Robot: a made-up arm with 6 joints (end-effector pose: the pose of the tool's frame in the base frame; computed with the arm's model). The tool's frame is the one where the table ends.
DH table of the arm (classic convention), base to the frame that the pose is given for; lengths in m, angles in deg. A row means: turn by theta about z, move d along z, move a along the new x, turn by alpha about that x. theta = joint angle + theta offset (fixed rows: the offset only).
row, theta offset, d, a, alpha
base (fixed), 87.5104, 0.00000, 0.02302, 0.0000
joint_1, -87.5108, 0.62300, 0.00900, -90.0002
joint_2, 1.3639, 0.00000, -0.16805, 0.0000
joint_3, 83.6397, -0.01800, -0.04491, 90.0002
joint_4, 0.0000, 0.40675, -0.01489, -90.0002
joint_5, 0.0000, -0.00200, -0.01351, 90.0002
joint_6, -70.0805, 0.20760, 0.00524, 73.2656
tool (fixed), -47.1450, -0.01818, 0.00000, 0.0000
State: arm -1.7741 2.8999 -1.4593 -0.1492 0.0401 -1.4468
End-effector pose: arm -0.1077 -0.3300 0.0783 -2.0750 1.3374 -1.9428
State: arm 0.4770 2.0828 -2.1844 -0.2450 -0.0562 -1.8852
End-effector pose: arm 0.6121 0.3093 0.9726 -0.3120 -2.0808 -1.7649
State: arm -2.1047 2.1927 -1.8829 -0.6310 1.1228 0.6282
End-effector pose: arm -0.3835 -0.4126 0.5544 -0.1640 -1.2860 0.6963
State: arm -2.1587 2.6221 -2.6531 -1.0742 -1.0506 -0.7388
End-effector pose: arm -0.2372 -0.5919 0.9092 1.3821 1.2167 1.3853
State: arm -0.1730 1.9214 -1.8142 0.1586 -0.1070 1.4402
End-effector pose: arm 0.6681 -0.1035 0.8627 0.8358 1.9894 -1.3119
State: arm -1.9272 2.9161 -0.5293 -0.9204 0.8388 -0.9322
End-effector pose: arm -0.0533 0.2630 0.2671 -1.3311 1.5326 -0.2438
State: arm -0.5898 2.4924 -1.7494 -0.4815 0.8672 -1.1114
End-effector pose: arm 0.3898 -0.3540 0.3377 -2.4461 0.1074 -1.2715
